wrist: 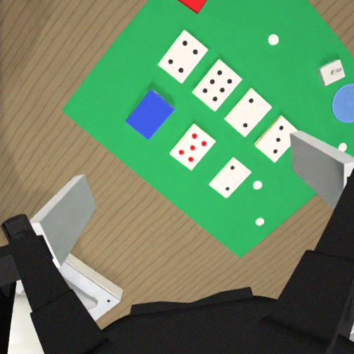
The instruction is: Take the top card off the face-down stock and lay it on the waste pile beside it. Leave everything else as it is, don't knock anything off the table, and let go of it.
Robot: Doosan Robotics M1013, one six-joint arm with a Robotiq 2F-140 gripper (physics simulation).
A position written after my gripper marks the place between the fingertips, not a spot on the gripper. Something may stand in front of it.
In view: my gripper (187, 172) and a green mat (284, 74).
